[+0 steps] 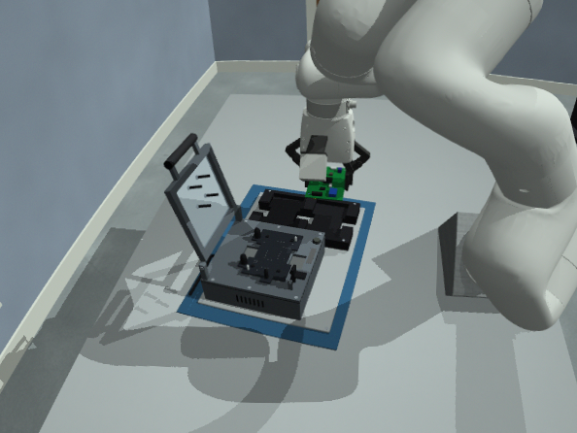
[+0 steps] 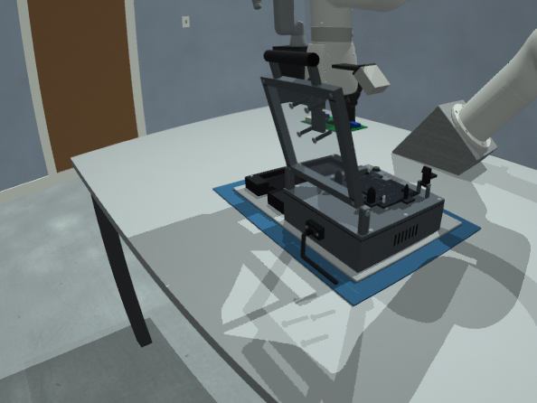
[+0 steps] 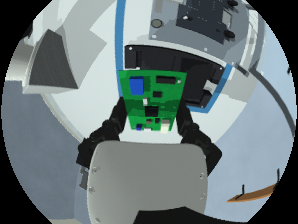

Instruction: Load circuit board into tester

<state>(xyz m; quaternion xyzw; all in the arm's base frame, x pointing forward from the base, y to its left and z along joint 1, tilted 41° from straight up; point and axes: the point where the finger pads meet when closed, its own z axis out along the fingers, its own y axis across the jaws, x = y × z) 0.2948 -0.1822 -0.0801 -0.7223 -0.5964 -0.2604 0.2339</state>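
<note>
My hand is right at the green circuit board. The rest, counted from my hand: pin plate: 16 cm to the left, 11 cm ahead, 5 cm below; lid: 22 cm ahead, 12 cm to the left, 6 cm above; latch hook: 22 cm to the left, 5 cm ahead, 4 cm below.
</note>
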